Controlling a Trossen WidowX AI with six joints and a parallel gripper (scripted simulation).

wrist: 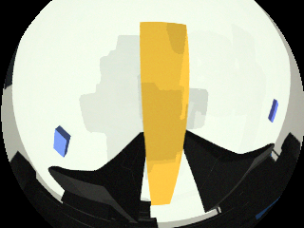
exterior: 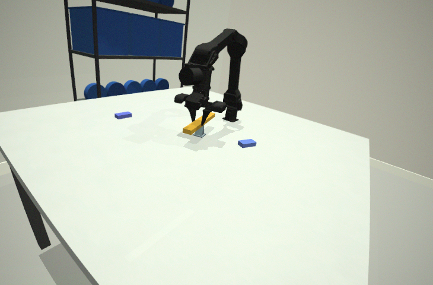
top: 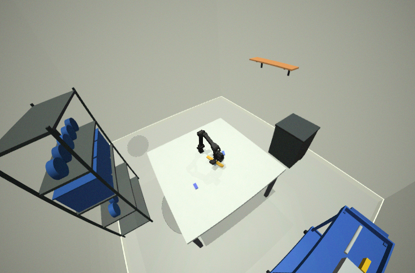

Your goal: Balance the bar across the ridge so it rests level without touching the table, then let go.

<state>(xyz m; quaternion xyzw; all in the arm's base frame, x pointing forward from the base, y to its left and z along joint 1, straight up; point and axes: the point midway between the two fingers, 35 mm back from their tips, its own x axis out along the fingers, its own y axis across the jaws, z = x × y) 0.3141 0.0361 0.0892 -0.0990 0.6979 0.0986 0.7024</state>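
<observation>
Right now my gripper tip is 3 cm past the yellow bar and 1 cm to the left of it.
</observation>
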